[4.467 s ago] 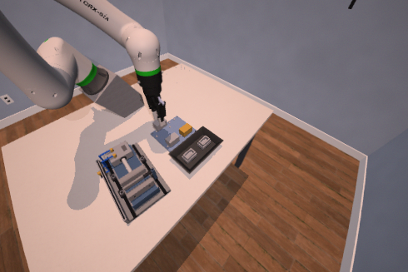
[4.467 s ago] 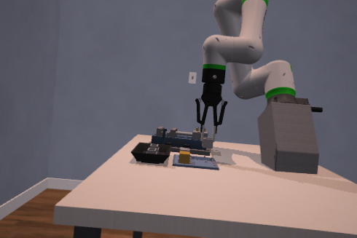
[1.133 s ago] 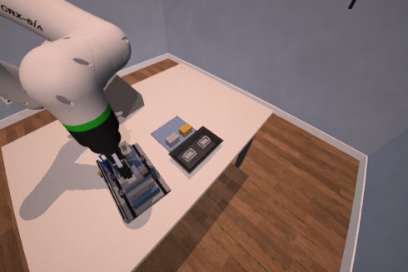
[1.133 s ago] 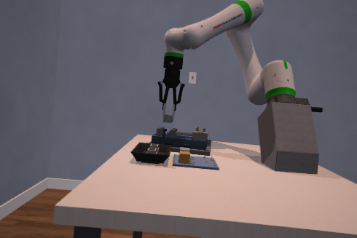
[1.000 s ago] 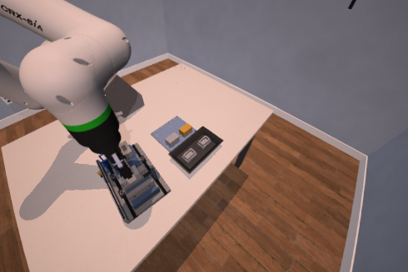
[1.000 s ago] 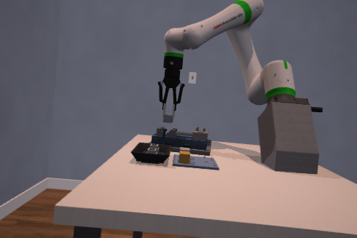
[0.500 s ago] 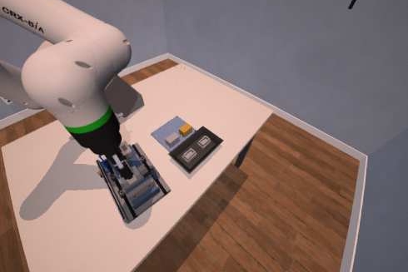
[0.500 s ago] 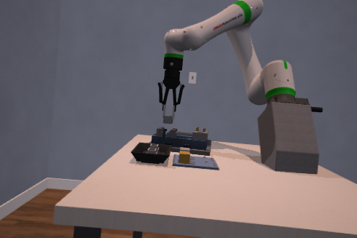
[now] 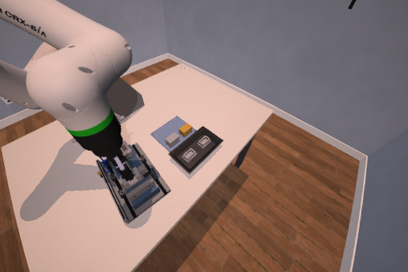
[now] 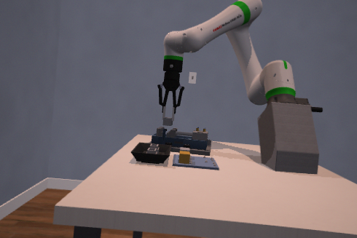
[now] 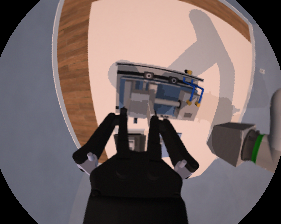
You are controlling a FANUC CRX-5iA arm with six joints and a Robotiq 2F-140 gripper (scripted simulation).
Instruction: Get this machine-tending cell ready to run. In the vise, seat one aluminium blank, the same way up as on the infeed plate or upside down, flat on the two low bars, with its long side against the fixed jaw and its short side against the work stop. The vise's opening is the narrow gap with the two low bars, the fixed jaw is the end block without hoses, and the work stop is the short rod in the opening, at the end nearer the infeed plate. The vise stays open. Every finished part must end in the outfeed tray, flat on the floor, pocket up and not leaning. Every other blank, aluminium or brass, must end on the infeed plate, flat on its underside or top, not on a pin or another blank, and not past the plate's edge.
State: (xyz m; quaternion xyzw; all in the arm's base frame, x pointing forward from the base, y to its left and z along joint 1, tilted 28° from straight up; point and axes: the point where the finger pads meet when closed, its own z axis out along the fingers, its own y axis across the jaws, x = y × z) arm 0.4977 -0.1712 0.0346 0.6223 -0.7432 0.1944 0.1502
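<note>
The vise lies 7 cm behind my hand, 2 cm to the left of it and 13 cm below it. The rest, counted from my hand: brass blank: 6 cm behind, 35 cm to the left, 14 cm below.
</note>
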